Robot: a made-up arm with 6 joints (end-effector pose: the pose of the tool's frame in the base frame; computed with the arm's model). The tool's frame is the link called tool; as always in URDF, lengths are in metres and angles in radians.
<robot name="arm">
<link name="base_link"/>
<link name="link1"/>
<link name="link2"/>
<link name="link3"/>
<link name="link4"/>
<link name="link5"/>
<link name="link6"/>
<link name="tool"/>
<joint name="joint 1" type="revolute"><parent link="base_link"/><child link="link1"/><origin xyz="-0.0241 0.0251 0.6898" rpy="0 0 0"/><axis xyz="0 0 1"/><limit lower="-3.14" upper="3.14" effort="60" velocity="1.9"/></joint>
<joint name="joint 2" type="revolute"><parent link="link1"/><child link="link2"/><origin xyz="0.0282 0.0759 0.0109" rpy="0 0 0"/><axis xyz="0 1 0"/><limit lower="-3.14" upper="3.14" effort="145" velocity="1"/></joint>
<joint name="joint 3" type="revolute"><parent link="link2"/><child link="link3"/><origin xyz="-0.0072 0.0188 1.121" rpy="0 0 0"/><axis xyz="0 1 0"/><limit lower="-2.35" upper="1.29" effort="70" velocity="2.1"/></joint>
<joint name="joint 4" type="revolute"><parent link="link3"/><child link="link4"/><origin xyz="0.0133 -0.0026 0.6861" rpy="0 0 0"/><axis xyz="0 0 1"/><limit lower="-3.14" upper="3.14" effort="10" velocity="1.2"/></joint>
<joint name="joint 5" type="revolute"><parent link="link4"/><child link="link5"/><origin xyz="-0.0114 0.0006 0.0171" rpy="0 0 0"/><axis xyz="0 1 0"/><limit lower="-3.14" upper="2.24" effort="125" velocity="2.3"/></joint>
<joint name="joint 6" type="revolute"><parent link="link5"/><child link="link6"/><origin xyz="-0.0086 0.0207 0.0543" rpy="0 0 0"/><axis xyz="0 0 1"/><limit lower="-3.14" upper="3.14" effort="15" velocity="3.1"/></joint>
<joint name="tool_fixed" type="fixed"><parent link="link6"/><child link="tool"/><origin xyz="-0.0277 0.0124 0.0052" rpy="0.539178 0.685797 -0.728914"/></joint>
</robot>
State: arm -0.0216 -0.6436 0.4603 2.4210 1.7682 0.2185
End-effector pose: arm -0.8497 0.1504 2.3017 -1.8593 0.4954 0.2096
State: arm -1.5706 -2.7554 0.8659 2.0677 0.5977 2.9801
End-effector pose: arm 0.0972 1.1156 -0.5807 -0.4643 3.0392 0.3390
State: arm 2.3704 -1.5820 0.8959 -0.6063 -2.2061 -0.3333
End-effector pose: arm 0.9450 -1.1262 1.1808 -3.0075 -0.2311 -0.6784
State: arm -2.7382 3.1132 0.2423 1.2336 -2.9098 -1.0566
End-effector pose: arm 0.0413 -0.0513 -1.0561 0.1920 0.4439 0.2997
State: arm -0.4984 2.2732 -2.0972 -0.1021 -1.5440 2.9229
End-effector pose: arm 0.8673 -0.3434 0.7013 -1.3298 0.3634 0.6225
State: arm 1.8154 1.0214 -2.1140 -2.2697 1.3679 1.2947
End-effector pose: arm -0.1602 0.3151 1.6209 1.7046 2.2935 0.8622
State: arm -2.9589 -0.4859 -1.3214 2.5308 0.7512 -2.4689
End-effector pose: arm 1.1774 0.1516 1.4784 -2.2695 -1.4096 -1.4052
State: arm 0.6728 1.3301 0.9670 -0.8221 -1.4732 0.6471
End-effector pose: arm 1.1568 1.1661 0.5492 -0.8331 1.0319 0.1117
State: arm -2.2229 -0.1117 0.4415 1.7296 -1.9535 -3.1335
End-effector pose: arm -0.0934 -0.0950 2.4699 -1.6606 -0.0376 0.1595
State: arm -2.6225 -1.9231 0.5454 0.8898 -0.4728 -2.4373
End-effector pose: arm 1.5661 0.8241 0.4319 -0.3757 2.6362 0.6482
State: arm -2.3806 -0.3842 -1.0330 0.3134 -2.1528 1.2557
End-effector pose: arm 0.7835 0.6878 1.8072 -2.4707 -0.4688 -0.0889
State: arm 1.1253 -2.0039 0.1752 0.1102 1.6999 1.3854
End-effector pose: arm -0.8416 -1.4685 0.1019 -0.2632 0.7342 1.4535
